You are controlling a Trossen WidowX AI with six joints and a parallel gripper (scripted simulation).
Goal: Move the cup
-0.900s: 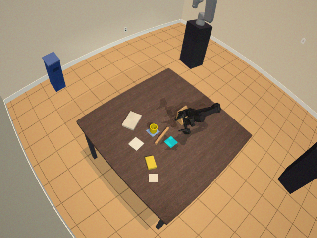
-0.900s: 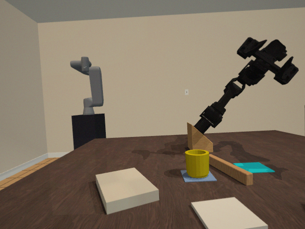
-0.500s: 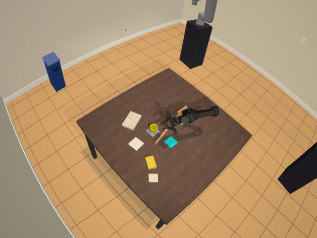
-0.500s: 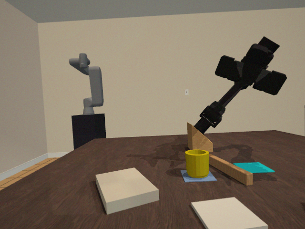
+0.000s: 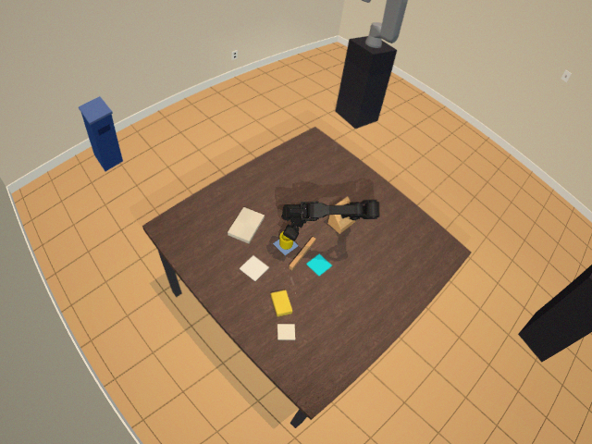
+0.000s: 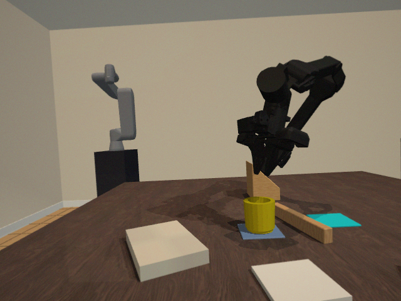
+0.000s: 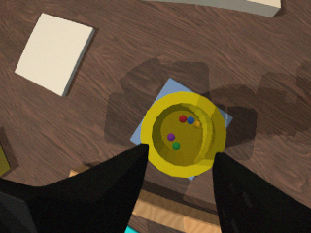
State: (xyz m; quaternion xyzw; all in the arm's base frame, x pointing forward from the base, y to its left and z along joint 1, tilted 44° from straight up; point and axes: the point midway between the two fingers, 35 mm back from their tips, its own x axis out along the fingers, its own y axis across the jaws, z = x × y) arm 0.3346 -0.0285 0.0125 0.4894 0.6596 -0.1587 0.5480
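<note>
Right now my gripper tip is 10 mm to the left of the yellow cup and 90 mm above it. The rest, counted from my gripper tip: light blue pad 10 mm to the right, 140 mm below; cyan pad 70 mm behind, 170 mm to the left, 140 mm below; wooden bar 30 mm behind, 80 mm to the left, 120 mm below.
</note>
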